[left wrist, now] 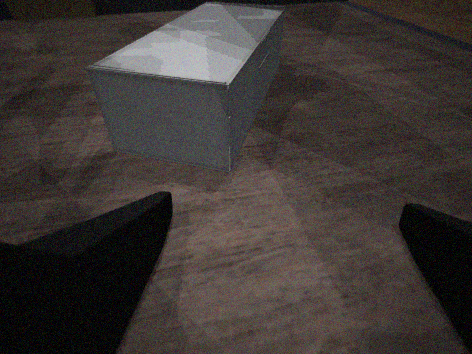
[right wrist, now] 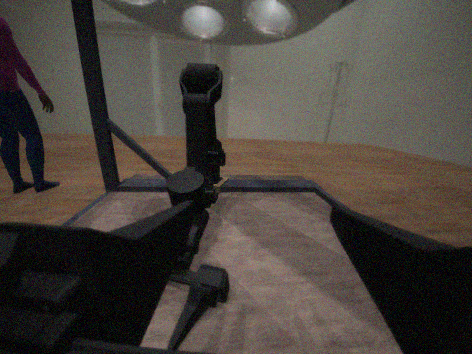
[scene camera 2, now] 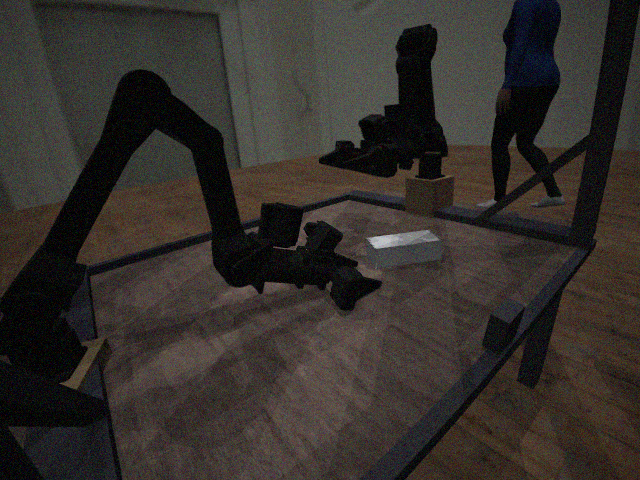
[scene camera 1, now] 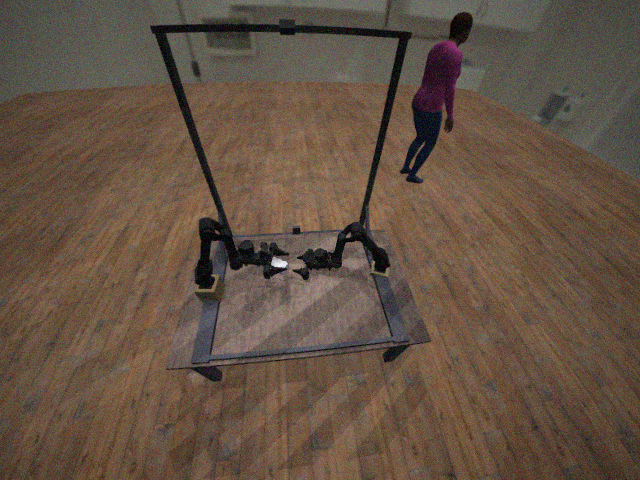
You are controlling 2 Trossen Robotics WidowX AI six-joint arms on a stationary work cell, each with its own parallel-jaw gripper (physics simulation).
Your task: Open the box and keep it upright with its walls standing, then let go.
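Places are measured from the left arm's base along level axes (x left, y ahead, z down), in millimetres.
Pixels of known places: left gripper, fingertip midpoint: (left wrist: 284, 208) (scene camera 2: 368, 273) (scene camera 1: 294, 264); right gripper, fingertip midpoint: (right wrist: 262, 210) (scene camera 2: 330, 163) (scene camera 1: 288, 261); left arm's base, link origin: (scene camera 2: 53, 368) (scene camera 1: 380, 267); right arm's base, link origin: (scene camera 2: 429, 176) (scene camera 1: 207, 282).
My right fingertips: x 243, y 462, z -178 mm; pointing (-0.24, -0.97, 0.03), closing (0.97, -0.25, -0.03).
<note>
Ahead of a thing's pixels: the offset from my right fingertips to its middle. Level surfaces: height alone.
The white box @(dy +125, dx -78, dz +183 mm) (scene camera 1: 279, 262) (scene camera 2: 404, 249) (left wrist: 165, 112) stands on the table with its lid lying flat over the top, closed. It looks grey on its sides. My left gripper (scene camera 1: 296, 263) (scene camera 2: 368, 272) (left wrist: 284, 208) is open and empty, low over the table. It is just short of the box's near end in the left wrist view, and apart from it. My right gripper (scene camera 1: 286, 259) (right wrist: 262, 210) is open and empty, held well above the table in scene camera 2. The box does not show in the right wrist view, where the left arm's gripper shows beyond the fingers.
The table @(dz +205 mm) (scene camera 1: 289, 320) (scene camera 2: 248, 392) has a dark raised metal edge. A small dark block @(dy +103, dx -371, dz +174 mm) (scene camera 1: 296, 229) (scene camera 2: 503, 322) sits on that edge. Tall dark posts (scene camera 1: 188, 124) (scene camera 2: 607, 103) (right wrist: 92, 95) rise at the table's side. A person (scene camera 1: 439, 77) (scene camera 2: 532, 51) (right wrist: 15, 110) stands beyond the table.
</note>
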